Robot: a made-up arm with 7 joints. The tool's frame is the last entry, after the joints.
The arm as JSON. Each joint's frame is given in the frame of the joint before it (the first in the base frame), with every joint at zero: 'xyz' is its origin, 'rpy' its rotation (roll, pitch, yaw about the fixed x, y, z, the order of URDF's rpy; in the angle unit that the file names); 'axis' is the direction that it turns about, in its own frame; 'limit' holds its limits. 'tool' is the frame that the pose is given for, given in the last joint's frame.
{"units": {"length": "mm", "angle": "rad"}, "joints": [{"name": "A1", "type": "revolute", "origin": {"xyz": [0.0, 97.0, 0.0], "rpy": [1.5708, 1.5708, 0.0]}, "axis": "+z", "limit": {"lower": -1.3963, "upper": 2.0}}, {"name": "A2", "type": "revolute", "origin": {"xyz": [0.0, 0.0, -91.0], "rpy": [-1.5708, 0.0, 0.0]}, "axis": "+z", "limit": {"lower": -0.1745, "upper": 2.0}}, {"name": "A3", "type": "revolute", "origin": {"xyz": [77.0, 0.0, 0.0], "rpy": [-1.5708, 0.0, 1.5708]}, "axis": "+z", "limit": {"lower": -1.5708, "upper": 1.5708}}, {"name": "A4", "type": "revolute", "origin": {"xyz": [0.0, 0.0, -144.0], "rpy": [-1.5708, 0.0, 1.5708]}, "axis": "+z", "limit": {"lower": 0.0, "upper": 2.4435}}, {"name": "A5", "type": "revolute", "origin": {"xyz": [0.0, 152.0, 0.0], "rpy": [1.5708, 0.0, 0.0]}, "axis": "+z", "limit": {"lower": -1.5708, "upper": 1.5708}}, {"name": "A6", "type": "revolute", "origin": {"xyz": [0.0, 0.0, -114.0], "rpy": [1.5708, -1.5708, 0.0]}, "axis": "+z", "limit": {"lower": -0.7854, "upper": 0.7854}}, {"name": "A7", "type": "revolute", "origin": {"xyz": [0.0, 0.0, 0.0], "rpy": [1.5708, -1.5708, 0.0]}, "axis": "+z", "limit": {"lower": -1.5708, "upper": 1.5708}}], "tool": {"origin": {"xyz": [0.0, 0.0, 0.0], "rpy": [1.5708, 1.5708, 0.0]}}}
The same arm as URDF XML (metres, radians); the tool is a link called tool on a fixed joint. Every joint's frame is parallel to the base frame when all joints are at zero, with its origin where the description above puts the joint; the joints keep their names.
<robot name="arm">
  <joint name="tool_joint" type="fixed">
    <parent link="link7"/>
    <child link="tool"/>
    <origin xyz="0 0 0" rpy="0 0 0"/>
  </joint>
  <joint name="A7" type="revolute">
    <parent link="link6"/>
    <child link="link7"/>
    <origin xyz="0 0 0"/>
    <axis xyz="-1 0 0"/>
    <limit lower="-1.5708" upper="1.5708"/>
  </joint>
  <joint name="A6" type="revolute">
    <parent link="link5"/>
    <child link="link6"/>
    <origin xyz="0 0 -0.114"/>
    <axis xyz="0 1 0"/>
    <limit lower="-0.7854" upper="0.7854"/>
  </joint>
  <joint name="A5" type="revolute">
    <parent link="link4"/>
    <child link="link5"/>
    <origin xyz="0 0 -0.152"/>
    <axis xyz="0 0 1"/>
    <limit lower="-1.5708" upper="1.5708"/>
  </joint>
  <joint name="A4" type="revolute">
    <parent link="link3"/>
    <child link="link4"/>
    <origin xyz="0 0 -0.144"/>
    <axis xyz="0 -1 0"/>
    <limit lower="0" upper="2.4435"/>
  </joint>
  <joint name="A3" type="revolute">
    <parent link="link2"/>
    <child link="link3"/>
    <origin xyz="0 0 -0.077"/>
    <axis xyz="0 0 1"/>
    <limit lower="-1.5708" upper="1.5708"/>
  </joint>
  <joint name="A2" type="revolute">
    <parent link="link1"/>
    <child link="link2"/>
    <origin xyz="0 0.091 0"/>
    <axis xyz="1 0 0"/>
    <limit lower="-0.1745" upper="2"/>
  </joint>
  <joint name="A1" type="revolute">
    <parent link="base_link"/>
    <child link="link1"/>
    <origin xyz="0 0.097 0"/>
    <axis xyz="0 -1 0"/>
    <limit lower="-1.3963" upper="2"/>
  </joint>
  <link name="base_link"/>
  <link name="link1"/>
  <link name="link2"/>
  <link name="link3"/>
  <link name="link4"/>
  <link name="link5"/>
  <link name="link6"/>
  <link name="link7"/>
  <link name="tool"/>
</robot>

